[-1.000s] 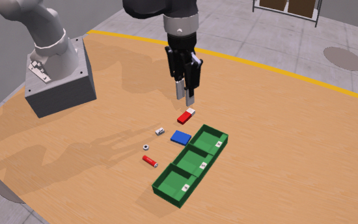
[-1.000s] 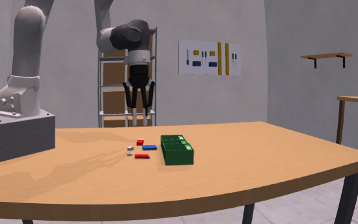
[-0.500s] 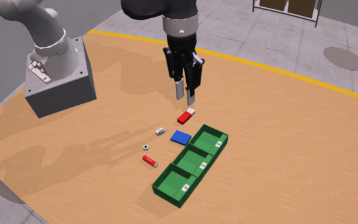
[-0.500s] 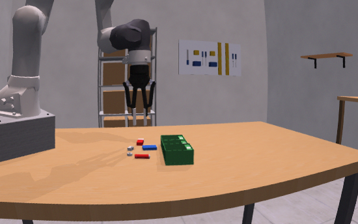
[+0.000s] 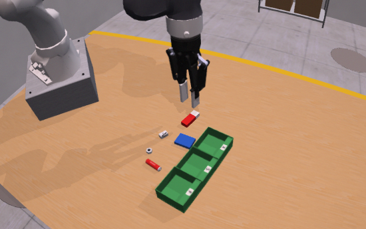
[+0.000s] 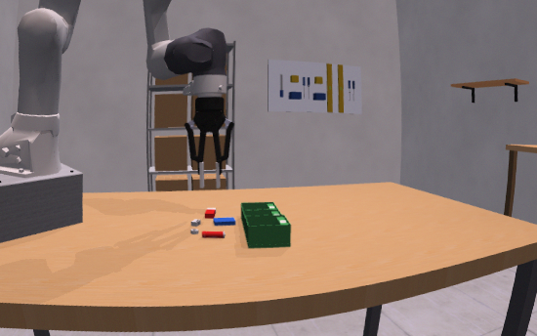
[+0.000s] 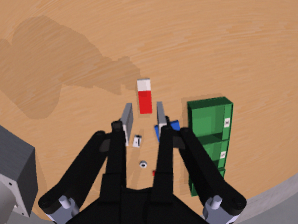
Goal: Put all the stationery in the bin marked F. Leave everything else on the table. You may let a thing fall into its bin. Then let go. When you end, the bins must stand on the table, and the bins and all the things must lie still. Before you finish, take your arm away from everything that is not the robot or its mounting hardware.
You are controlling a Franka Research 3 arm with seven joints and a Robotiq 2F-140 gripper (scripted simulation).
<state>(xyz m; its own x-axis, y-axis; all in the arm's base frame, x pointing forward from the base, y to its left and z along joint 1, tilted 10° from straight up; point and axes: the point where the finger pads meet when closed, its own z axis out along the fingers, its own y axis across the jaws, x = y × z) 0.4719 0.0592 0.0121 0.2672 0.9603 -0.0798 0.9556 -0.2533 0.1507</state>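
Right now my hand is 10 mm to the right of the eraser and 100 mm above it. From my hand the other things lie so: flat blue block (20 mm ahead, 90 mm to the right, 100 mm below); then metal nut (60 mm behind, 160 mm to the right, 100 mm below); then white sharpener-like piece (50 mm behind, 90 mm to the right, 100 mm below).
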